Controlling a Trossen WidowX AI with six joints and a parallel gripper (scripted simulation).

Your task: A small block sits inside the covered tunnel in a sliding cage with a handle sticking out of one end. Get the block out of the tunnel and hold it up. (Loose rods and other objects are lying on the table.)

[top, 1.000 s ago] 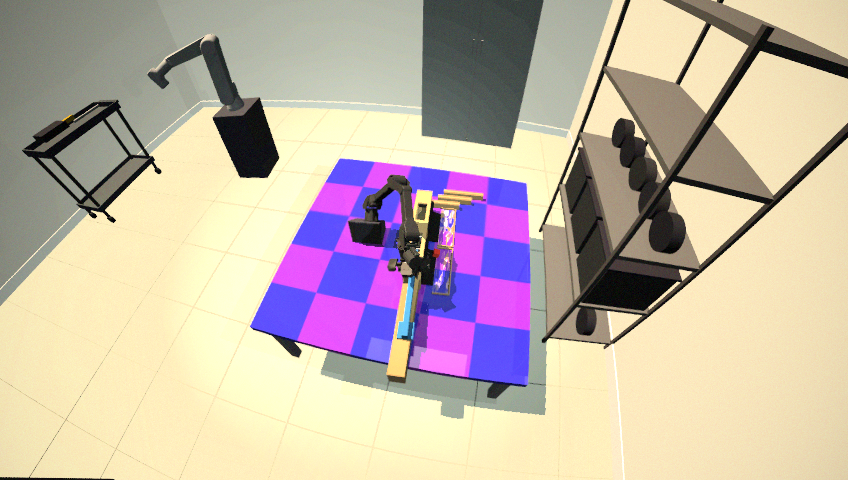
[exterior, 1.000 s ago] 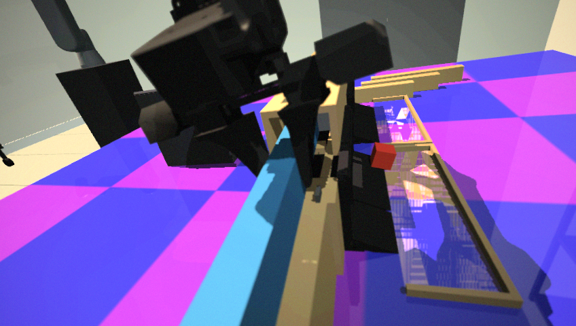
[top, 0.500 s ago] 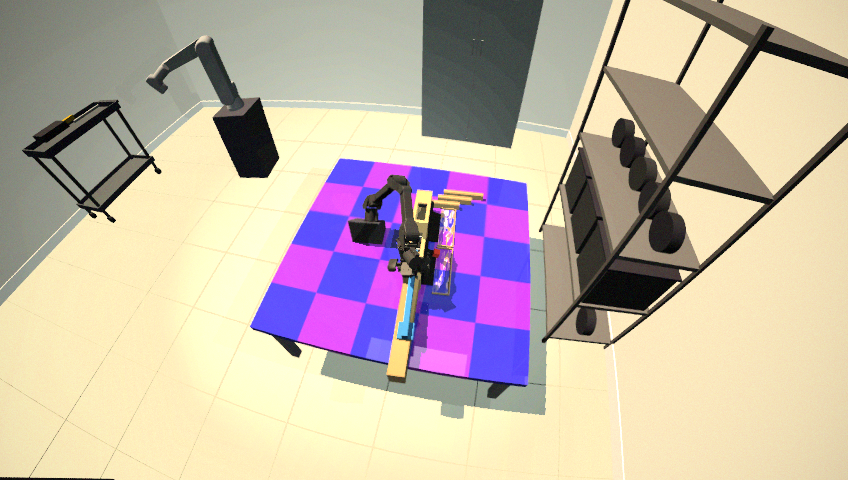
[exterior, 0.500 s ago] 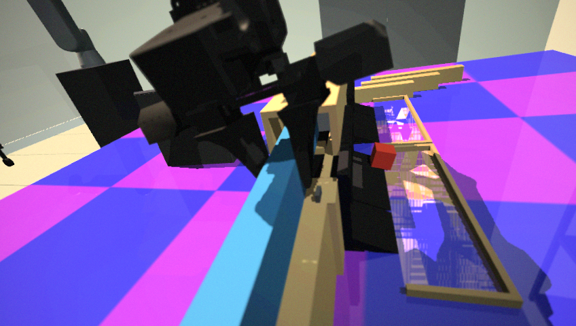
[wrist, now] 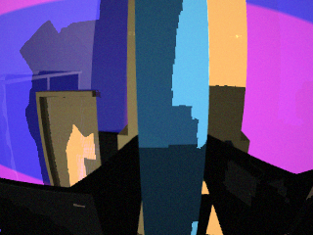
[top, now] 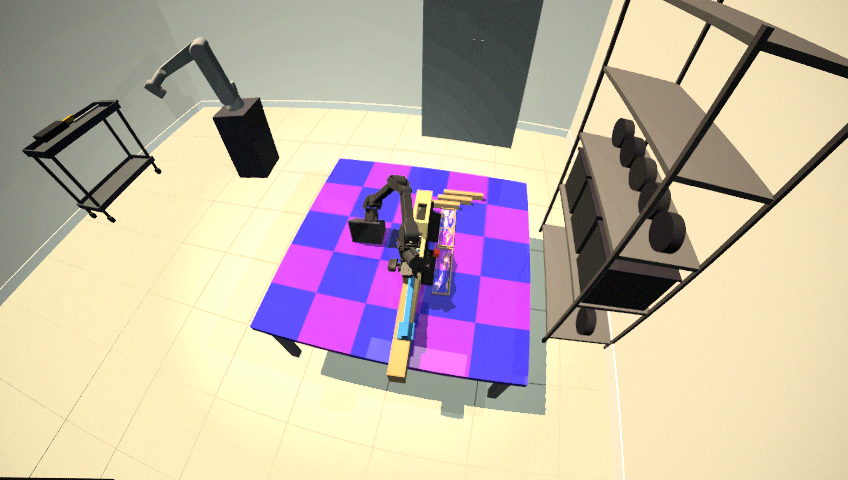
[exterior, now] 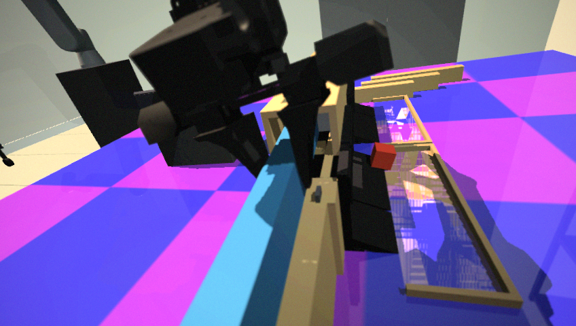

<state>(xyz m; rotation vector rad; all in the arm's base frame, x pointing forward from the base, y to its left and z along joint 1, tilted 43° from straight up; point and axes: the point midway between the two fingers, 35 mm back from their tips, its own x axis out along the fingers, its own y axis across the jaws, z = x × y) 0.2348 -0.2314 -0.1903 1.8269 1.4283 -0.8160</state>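
The tan tunnel lies 2 cm ahead of my gripper tip, 7 cm to the left of it and 4 cm below it. Round my gripper tip: small red block 10 cm ahead, 21 cm to the left, 9 cm below.
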